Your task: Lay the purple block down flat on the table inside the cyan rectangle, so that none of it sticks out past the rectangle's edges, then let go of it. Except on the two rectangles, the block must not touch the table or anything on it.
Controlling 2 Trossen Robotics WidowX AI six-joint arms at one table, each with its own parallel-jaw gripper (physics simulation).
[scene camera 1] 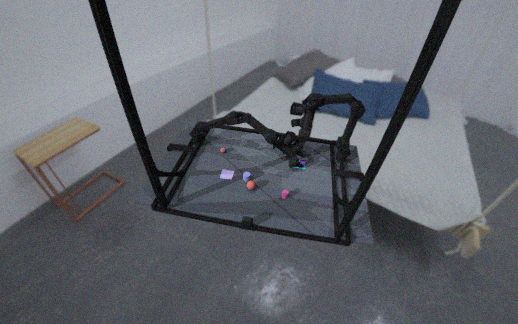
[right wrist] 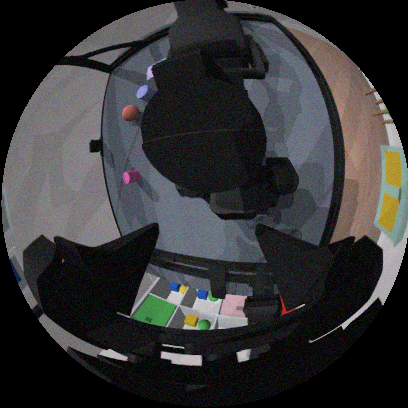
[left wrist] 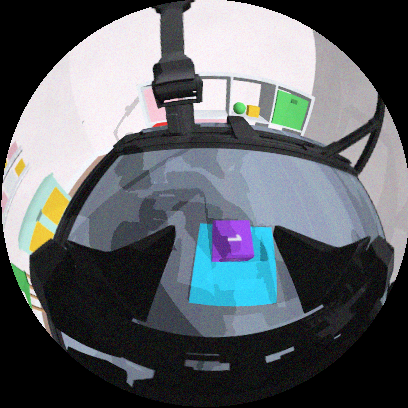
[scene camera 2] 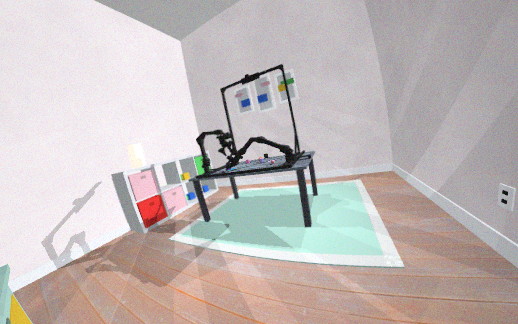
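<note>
The purple block rests on the cyan rectangle, at its far edge in the left wrist view. Its white-marked top reaches slightly past that edge there; whether its base crosses the edge is hidden. My left gripper is open and low over the rectangle, with one finger on each side of the block and gaps between. My right gripper is open and empty, above my left wrist. The block and rectangle are hidden behind the left arm in the right wrist view.
A lavender rectangle, a blue cylinder, an orange ball, a pink cylinder and a small red ball are on the table. The arms cross closely above the cyan rectangle.
</note>
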